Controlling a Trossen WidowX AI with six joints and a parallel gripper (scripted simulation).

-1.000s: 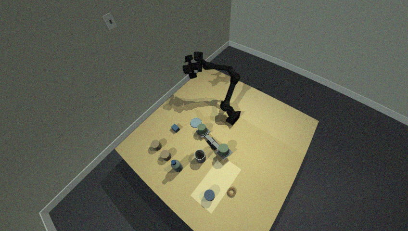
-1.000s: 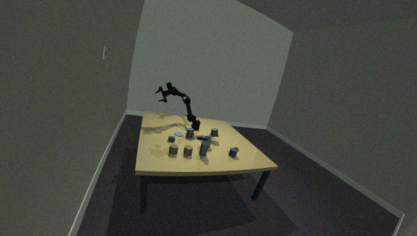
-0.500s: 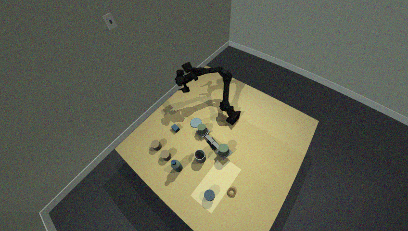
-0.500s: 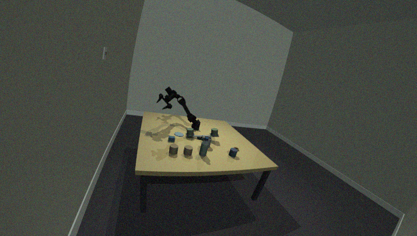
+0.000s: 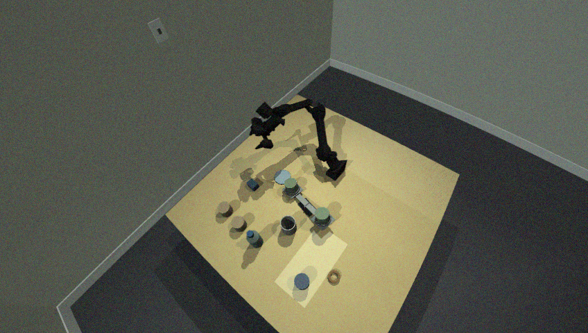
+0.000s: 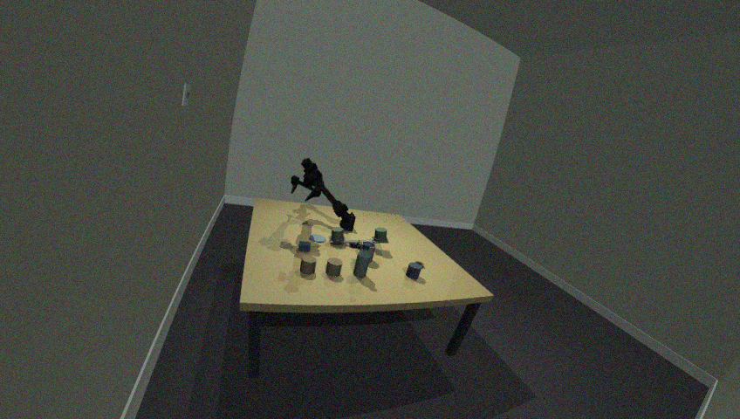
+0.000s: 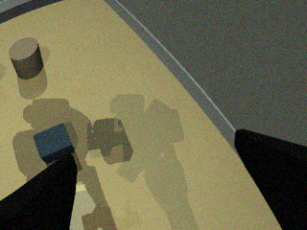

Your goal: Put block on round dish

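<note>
Right now my gripper tip is 40 mm short of the green cup, 240 mm to the right of it and 190 mm above it. Also, from my gripper tip: light blue round dish (10 mm behind, 160 mm to the left, 250 mm below); then balance (90 mm ahead, 390 mm to the left, 230 mm below); then balance beam (90 mm ahead, 390 mm to the left, 210 mm below).
</note>
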